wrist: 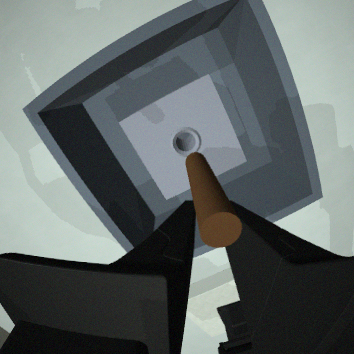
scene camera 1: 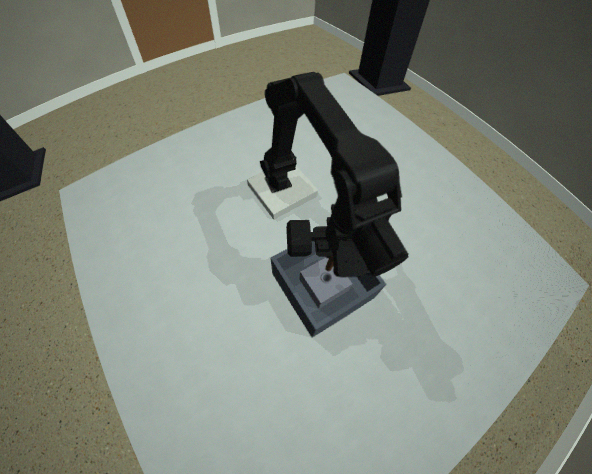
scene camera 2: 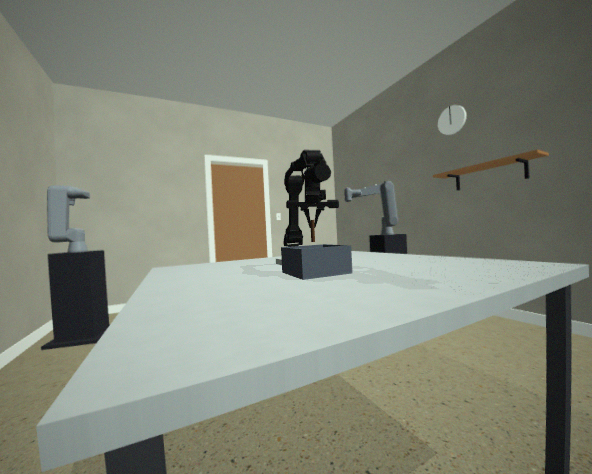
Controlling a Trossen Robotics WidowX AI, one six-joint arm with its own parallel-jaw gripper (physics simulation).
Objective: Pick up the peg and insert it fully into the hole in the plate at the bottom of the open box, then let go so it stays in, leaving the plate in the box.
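Seen in the pictures: gripper, fingertip midpoint: (wrist: 206, 209) (scene camera 1: 331, 255) (scene camera 2: 312, 228); arm's base, link origin: (wrist: 236, 310) (scene camera 1: 278, 182).
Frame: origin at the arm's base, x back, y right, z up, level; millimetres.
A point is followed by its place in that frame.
A brown round peg (scene camera 1: 329, 264) @[x -342, y 23, z 124 mm] (scene camera 2: 313, 231) @[x -345, y 17, z 123 mm] (wrist: 210, 200) @[x -347, y 18, z 156 mm] is held upright in my gripper (scene camera 2: 313, 225) @[x -330, y 15, z 136 mm] (wrist: 206, 209) @[x -330, y 15, z 136 mm], which is shut on it. In scene camera 2 the peg's lower end is a little above the rim of the open grey-blue box (scene camera 1: 292, 297) @[x -352, y 108, z 40 mm] (scene camera 2: 327, 262) @[x -431, y 5, z 18 mm] (wrist: 306, 165) @[x -293, y 106, z 68 mm]. The pale plate (scene camera 1: 325, 292) @[x -368, y 32, z 29 mm] (wrist: 150, 145) @[x -344, y -17, z 29 mm] lies flat on the box's bottom, with a round hole (scene camera 1: 326, 277) @[x -330, y 8, z 9 mm] (wrist: 185, 142) in it. In the wrist view the peg's lower tip appears just below the hole's ring. In scene camera 1 the fingertips are hidden behind the gripper's body.
The box stands on the pale table (scene camera 1: 200, 360) @[x -393, y 358, z -30 mm] (scene camera 2: 225, 320) @[x -740, y 336, z -29 mm]. The arm's base stands on a cream slab (scene camera 1: 285, 205) @[x -87, y 13, z -1 mm] behind the box. The box's walls rise around the plate on all sides. Two grey arms on dark pedestals (scene camera 2: 77, 300) (scene camera 2: 388, 243) stand beyond the table.
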